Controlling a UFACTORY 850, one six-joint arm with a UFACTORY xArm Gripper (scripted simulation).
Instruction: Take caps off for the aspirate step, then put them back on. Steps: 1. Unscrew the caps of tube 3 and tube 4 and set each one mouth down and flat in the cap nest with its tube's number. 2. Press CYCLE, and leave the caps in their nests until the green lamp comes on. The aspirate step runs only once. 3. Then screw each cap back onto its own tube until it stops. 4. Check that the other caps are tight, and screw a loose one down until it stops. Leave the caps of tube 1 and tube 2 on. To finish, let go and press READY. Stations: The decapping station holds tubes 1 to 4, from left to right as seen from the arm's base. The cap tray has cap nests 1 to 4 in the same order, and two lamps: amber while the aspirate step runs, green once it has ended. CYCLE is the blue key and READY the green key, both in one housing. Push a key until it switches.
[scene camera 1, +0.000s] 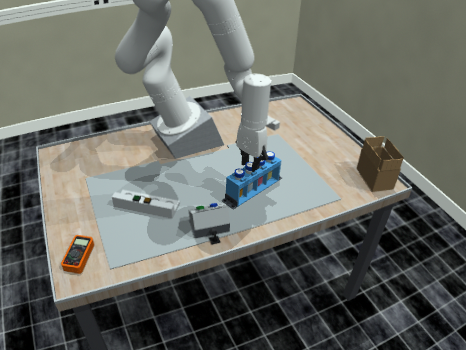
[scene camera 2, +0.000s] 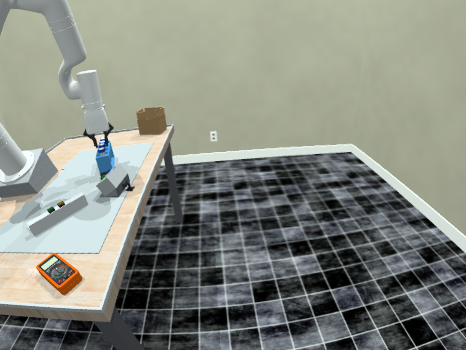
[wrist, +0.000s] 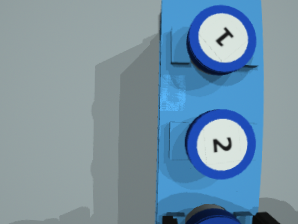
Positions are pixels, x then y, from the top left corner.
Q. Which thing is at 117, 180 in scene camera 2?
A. A key housing.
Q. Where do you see a cardboard box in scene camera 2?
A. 148, 124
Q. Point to my gripper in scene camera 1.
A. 250, 166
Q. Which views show the cardboard box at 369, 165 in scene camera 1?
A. Scene camera 1 and scene camera 2 only.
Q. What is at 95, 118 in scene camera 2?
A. My gripper.
